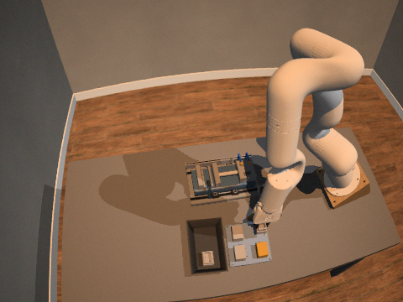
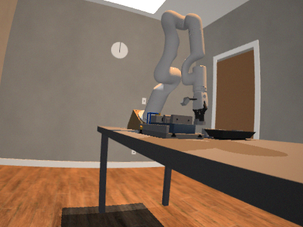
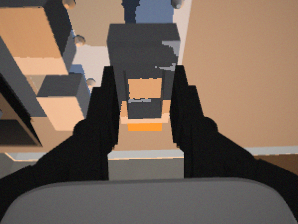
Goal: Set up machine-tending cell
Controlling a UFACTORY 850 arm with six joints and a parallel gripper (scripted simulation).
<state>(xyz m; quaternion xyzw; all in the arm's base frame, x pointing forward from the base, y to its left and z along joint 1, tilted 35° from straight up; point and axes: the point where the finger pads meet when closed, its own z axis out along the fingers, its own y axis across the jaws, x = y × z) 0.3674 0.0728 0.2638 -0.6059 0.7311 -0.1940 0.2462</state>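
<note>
My hand is 90 mm to the right of the brass blank, 80 mm above it and 20 mm short of it. The rest, counted from my hand: vise 270 mm to the right, 70 mm below, 60 mm ahead.
</note>
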